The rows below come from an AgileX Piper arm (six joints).
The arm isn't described. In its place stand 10 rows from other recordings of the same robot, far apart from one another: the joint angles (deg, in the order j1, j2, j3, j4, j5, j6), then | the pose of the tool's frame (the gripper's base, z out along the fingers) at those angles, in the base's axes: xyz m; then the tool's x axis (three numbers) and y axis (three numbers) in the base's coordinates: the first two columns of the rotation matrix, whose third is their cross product.
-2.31 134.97 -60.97 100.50 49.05 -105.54 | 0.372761, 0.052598, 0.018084, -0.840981, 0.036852, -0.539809, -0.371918, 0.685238, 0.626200
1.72 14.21 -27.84 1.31 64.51 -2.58 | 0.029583, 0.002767, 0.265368, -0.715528, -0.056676, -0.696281, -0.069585, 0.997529, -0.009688
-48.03 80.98 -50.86 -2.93 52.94 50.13 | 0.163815, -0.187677, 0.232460, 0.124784, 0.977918, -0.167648, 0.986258, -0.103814, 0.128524
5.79 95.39 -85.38 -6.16 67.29 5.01 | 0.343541, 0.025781, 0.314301, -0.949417, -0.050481, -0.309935, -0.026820, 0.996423, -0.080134
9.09 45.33 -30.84 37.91 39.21 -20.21 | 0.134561, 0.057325, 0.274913, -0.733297, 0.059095, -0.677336, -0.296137, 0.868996, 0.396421
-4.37 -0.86 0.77 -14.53 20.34 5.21 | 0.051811, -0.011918, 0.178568, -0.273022, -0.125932, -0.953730, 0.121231, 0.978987, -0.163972
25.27 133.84 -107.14 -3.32 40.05 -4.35 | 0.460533, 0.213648, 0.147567, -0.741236, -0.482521, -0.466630, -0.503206, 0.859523, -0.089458
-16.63 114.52 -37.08 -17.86 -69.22 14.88 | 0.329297, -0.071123, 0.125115, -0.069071, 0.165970, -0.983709, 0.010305, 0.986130, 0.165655
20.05 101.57 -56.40 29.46 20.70 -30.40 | 0.320759, 0.133904, 0.170641, -0.780370, -0.331418, -0.530269, -0.458381, 0.879980, 0.124588
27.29 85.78 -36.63 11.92 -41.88 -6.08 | 0.274999, 0.127758, 0.244033, -0.061314, 0.023824, -0.997834, -0.329091, 0.943330, 0.042744
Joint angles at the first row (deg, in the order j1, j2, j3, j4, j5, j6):
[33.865 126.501 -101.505 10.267 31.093 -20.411]
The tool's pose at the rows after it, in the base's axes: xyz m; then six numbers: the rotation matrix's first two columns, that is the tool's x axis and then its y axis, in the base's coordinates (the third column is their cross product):
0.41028, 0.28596, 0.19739, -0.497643, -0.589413, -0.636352, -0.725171, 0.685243, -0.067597
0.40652, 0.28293, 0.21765, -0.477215, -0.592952, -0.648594, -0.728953, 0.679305, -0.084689
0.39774, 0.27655, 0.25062, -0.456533, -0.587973, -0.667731, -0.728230, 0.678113, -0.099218
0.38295, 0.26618, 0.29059, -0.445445, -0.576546, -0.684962, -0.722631, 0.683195, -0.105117
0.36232, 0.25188, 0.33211, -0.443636, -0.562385, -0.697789, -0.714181, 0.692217, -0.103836
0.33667, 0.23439, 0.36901, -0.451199, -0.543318, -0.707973, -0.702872, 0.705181, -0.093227
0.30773, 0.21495, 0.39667, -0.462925, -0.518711, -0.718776, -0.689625, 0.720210, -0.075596
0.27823, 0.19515, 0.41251, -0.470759, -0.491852, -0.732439, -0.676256, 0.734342, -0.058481
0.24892, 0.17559, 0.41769, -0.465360, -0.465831, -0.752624, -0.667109, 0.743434, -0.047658
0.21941, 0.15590, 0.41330, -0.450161, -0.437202, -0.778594, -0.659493, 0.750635, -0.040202
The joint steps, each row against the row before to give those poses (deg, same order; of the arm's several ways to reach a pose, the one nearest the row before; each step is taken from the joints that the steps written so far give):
[0.081 -0.266 -0.782 -0.556 0.814 -0.089]
[0.000 -2.376 -0.221 -0.857 1.441 0.012]
[0.000 -4.117 -0.086 -0.965 2.504 0.572]
[0.000 -5.288 -0.058 -1.001 3.856 1.297]
[-0.001 -5.937 0.021 -0.926 4.843 1.689]
[0.000 -6.344 0.904 -0.596 4.697 1.927]
[0.000 -6.739 2.724 -0.218 3.288 1.948]
[0.002 -7.007 4.937 -0.041 1.056 1.652]
[-0.002 -7.357 6.980 0.206 -1.275 0.857]
[0.002 -7.842 8.722 0.357 -3.143 0.424]

